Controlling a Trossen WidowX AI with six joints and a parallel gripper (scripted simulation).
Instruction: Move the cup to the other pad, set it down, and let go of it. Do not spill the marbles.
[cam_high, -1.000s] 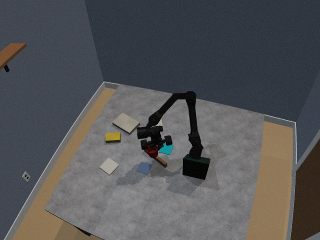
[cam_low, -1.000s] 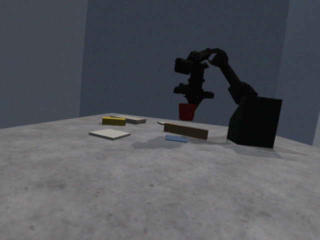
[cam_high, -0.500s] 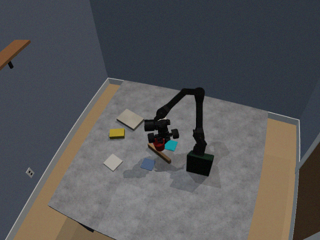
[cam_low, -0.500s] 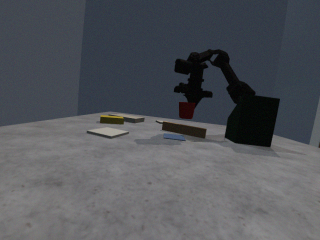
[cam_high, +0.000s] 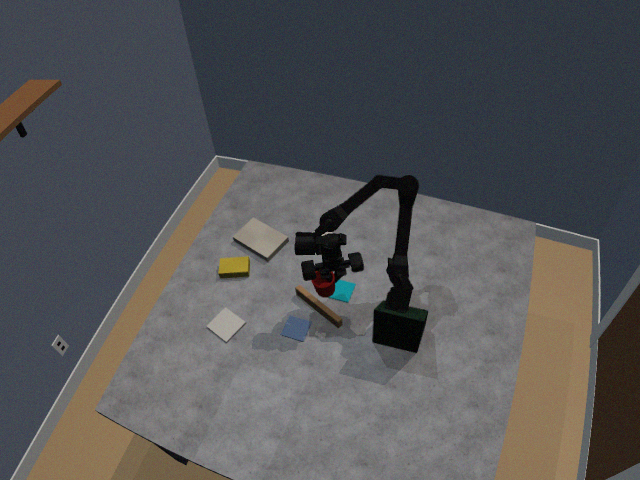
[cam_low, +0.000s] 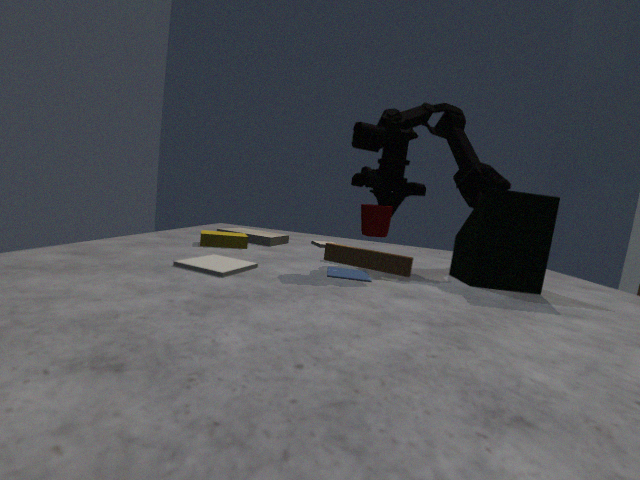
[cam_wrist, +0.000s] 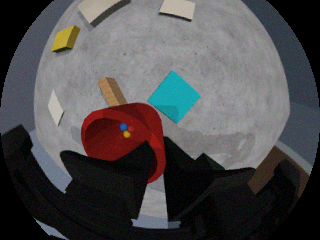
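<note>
My gripper tip is 12 cm above the cyan pad and 4 cm to the left of it. From my gripper tip the other things lie so: yellow block 39 cm ahead, 9 cm below, 1 cm to the left; wooden bar 10 cm below, 5 cm to the left, 4 cm ahead; cup 3 cm ahead, 2 cm to the left.
</note>
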